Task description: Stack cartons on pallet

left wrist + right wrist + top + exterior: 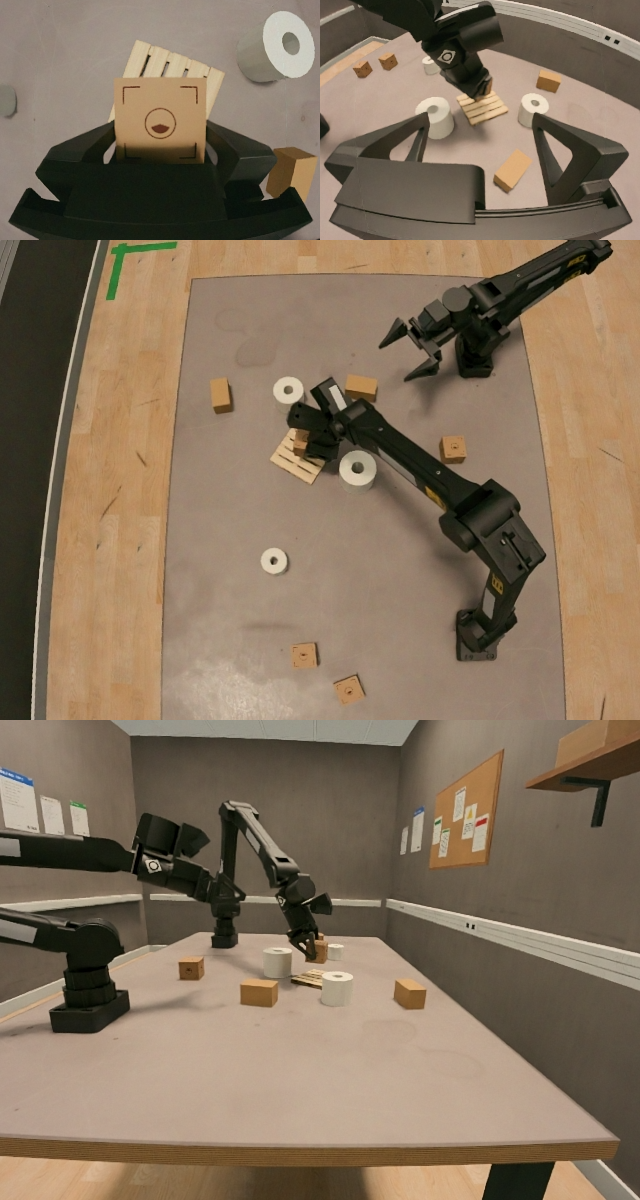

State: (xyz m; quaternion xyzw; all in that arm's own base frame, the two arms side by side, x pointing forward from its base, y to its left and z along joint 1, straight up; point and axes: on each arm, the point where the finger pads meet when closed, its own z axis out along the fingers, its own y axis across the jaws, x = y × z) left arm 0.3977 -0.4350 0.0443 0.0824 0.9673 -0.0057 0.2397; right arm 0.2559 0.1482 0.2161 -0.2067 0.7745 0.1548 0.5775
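Right now my left hand is 20 mm short of the wooden pallet, 10 mm to the left of it and 70 mm above it.
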